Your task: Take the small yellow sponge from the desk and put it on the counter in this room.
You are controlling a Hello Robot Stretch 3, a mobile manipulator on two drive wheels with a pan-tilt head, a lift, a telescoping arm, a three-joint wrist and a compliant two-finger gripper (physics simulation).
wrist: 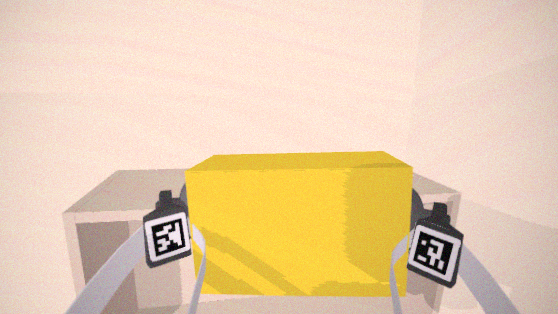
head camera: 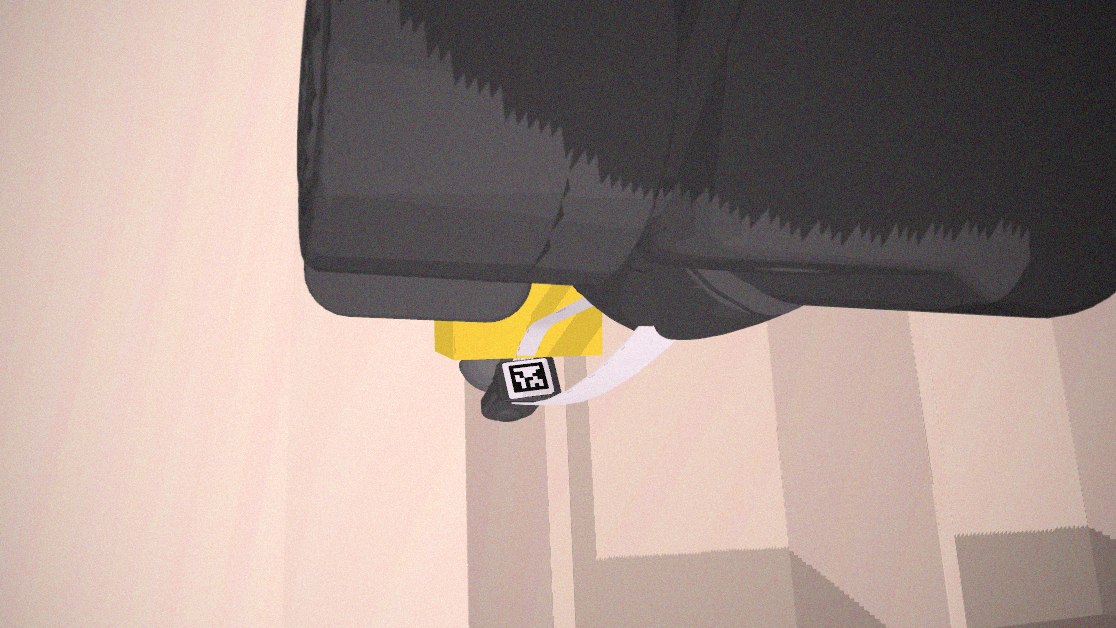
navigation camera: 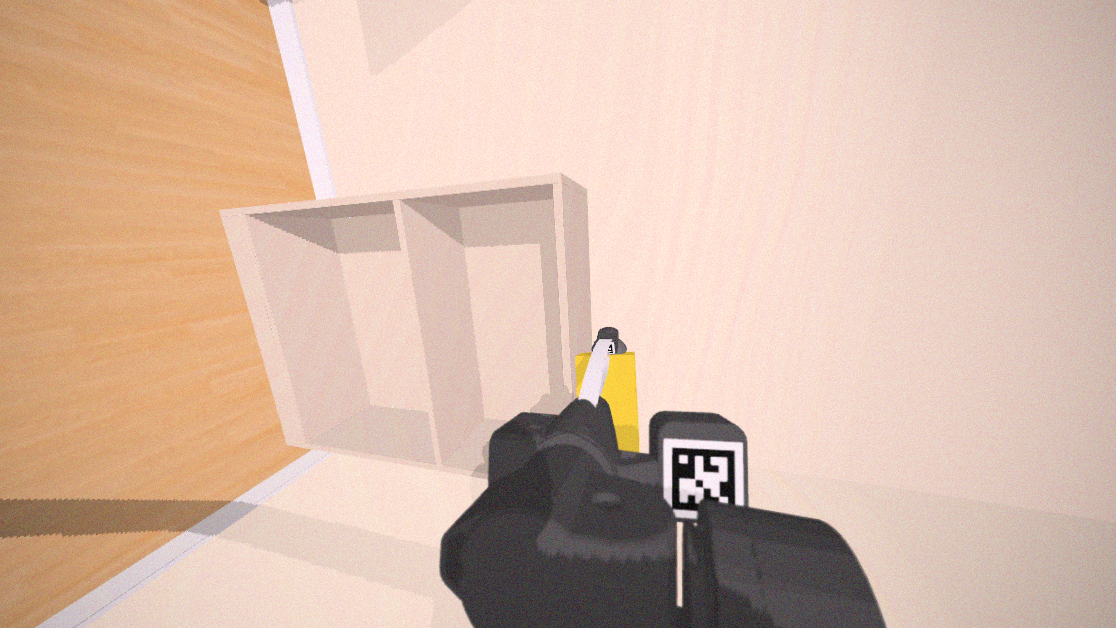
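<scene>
The small yellow sponge is a yellow block. In the wrist view it fills the space between the two fingertips, which touch its left and right ends. My gripper is shut on the sponge and holds it up in the air. In the head camera view the dark wrist and arm hide part of the sponge, and one fingertip with a marker shows below it. In the navigation camera view the gripper body hides the sponge's near part. The desk and the counter cannot be made out in these views.
A pale open shelf unit with two compartments stands by the wall, beyond the gripper. In the navigation camera view an orange wood-grained floor is at the left, bordered by a white baseboard. Pale walls surround the shelf unit.
</scene>
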